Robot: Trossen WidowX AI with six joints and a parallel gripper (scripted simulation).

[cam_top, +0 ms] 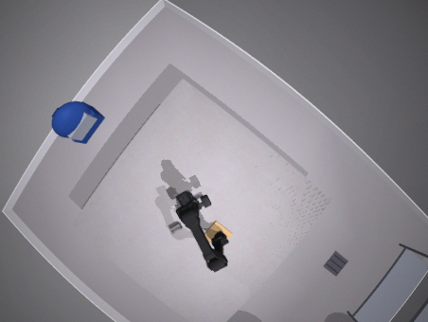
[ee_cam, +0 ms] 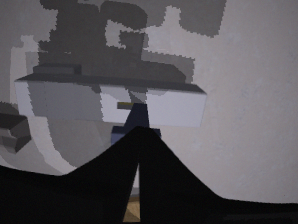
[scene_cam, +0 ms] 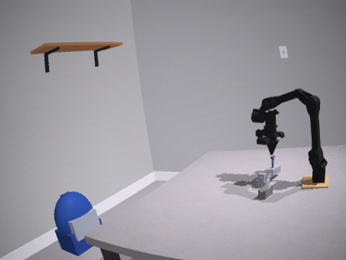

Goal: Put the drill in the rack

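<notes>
Now: gripper tip 4 cm above the blue key, 1 cm to the right of it and 1 cm past it. The rest, counted from my gripper tip: pale fixture (9 cm below, 5 cm to the left); drill (8 cm below, 6 cm to the left, 1 cm ahead); rack (22 cm to the left, 10 cm below, 2 cm behind).
</notes>
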